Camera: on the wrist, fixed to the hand. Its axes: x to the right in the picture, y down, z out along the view.
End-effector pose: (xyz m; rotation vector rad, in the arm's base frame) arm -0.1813 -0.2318 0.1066 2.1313 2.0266 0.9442
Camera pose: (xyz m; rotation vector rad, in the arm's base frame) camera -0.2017 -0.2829 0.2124 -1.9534 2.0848 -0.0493
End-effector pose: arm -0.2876 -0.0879 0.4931 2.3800 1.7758 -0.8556
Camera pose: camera -0.2118 -0.0637 0.5819 1.3102 -1.8273 0.0009
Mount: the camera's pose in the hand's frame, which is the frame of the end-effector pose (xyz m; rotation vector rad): -0.0052 0.0352 -0.1138 0.3643 0.3793 -3.0862
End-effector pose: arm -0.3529 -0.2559 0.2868 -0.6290 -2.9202 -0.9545
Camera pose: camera -0.3482 -0.2966 0.3988 -2.7199 0.6782 -0.2270
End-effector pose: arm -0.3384 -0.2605 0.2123 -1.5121 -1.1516 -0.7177
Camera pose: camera -0.2931 -0.3701 0.2245 -1.6250 1.7054 1.5465
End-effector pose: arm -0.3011 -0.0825 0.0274 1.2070 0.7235 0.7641
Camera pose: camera -0.4020 -0.0200 0.0389 -0.7591 1.8053 -1.7979
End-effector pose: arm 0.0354 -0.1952 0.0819 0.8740 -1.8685 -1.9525
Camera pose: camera 0.1019 -0.2861 0.1209 -1.7036 -0.5401 0.0897
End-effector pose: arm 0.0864 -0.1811 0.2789 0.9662 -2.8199 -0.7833
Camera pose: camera 0.0952 -0.2051 0.3954 -2.6550 -0.7872 -0.3219
